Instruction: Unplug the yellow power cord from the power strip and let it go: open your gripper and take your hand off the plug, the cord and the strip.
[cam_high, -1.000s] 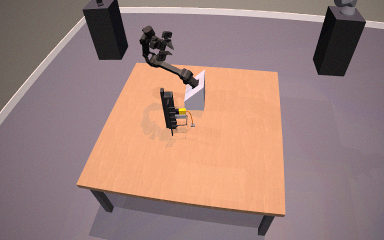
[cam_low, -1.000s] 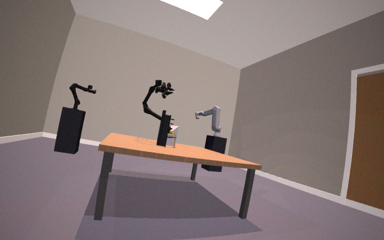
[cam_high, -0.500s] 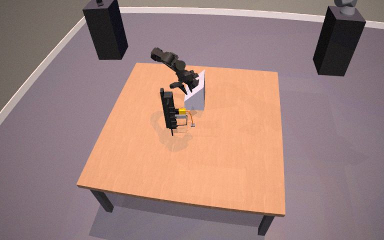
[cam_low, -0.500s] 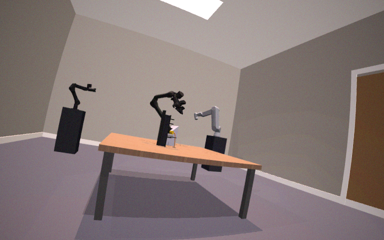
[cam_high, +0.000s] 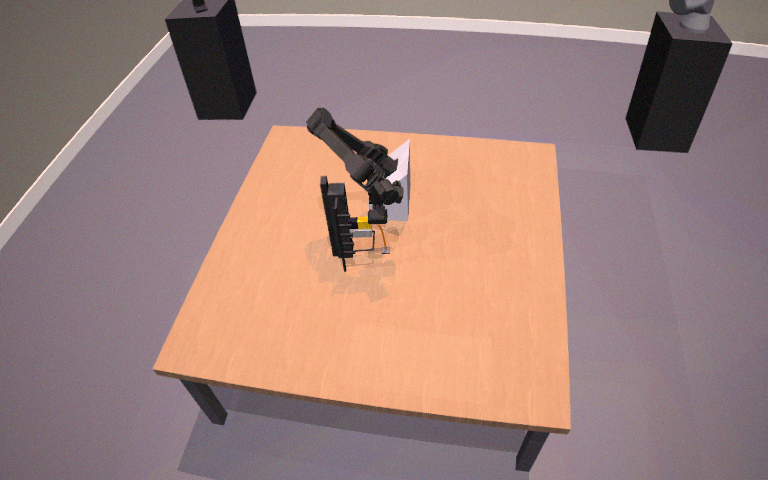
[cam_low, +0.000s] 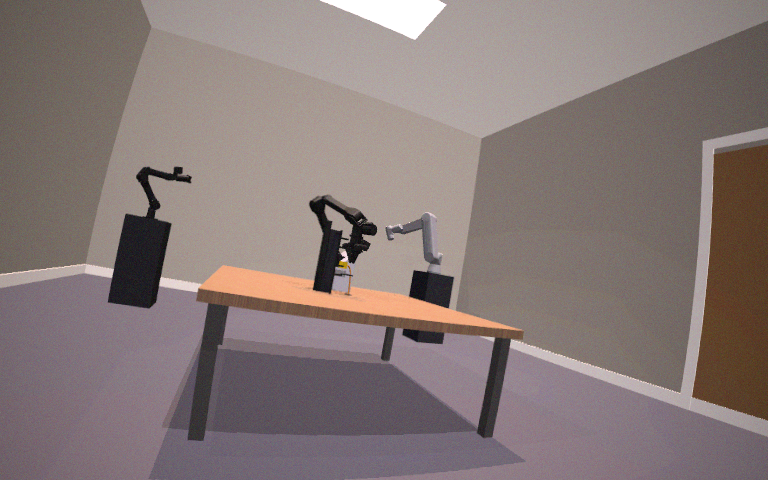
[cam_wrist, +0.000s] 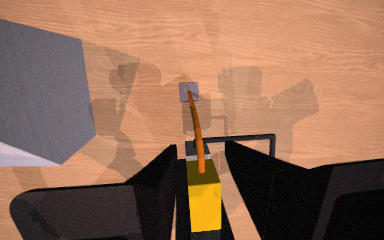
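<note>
The yellow plug is 7 cm to the right of my gripper tip, 1 cm below it and 1 cm ahead of it. From my gripper tip the other things lie so: thin black cord: 6 cm below, 5 cm ahead, 2 cm to the right.
</note>
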